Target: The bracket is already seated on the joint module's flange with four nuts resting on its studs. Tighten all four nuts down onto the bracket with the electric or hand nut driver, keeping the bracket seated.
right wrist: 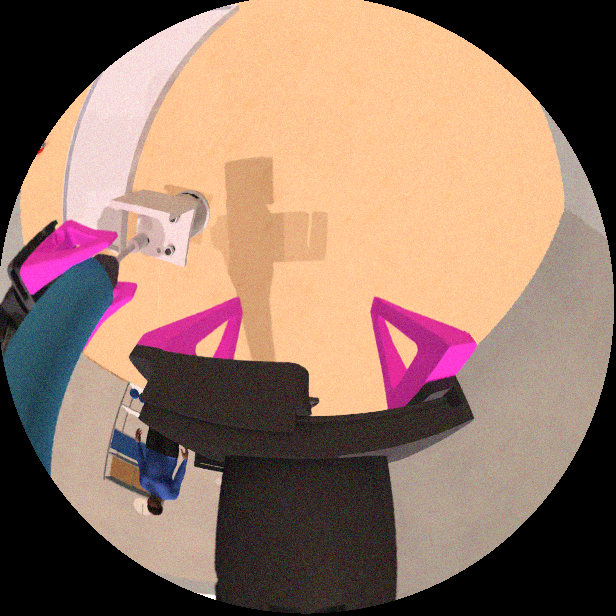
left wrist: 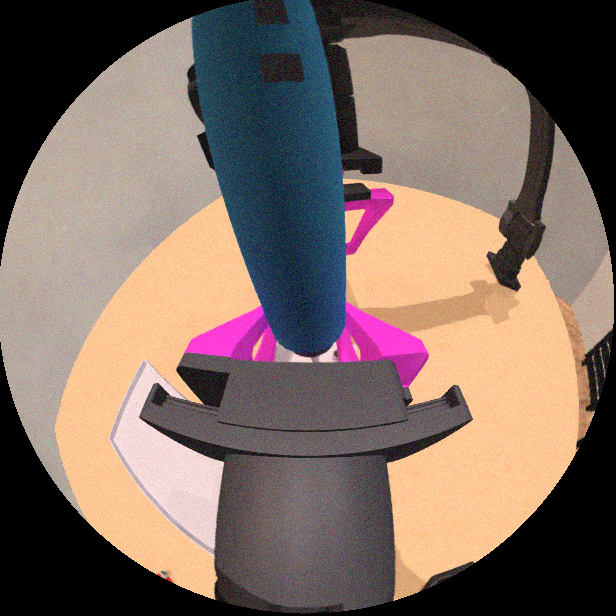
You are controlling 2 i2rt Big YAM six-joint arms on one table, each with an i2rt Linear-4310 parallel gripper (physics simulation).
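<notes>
My left gripper [left wrist: 307, 344] is shut on the blue electric nut driver [left wrist: 275, 172], which fills the upper middle of the left wrist view. In the right wrist view the driver [right wrist: 51, 339] stands at the far left, and its thin metal bit [right wrist: 131, 245] touches the face of the white bracket [right wrist: 155, 226]. The bracket sits on the grey joint module [right wrist: 195, 211]. Small nuts show as dots on the bracket's face. My right gripper [right wrist: 304, 339] is open and empty, some way from the bracket over the tan table.
A white mat [left wrist: 166, 453] lies on the tan round table, left of my left gripper; it also shows in the right wrist view [right wrist: 114, 132]. The right arm [left wrist: 520, 235] hangs at the far right of the left wrist view.
</notes>
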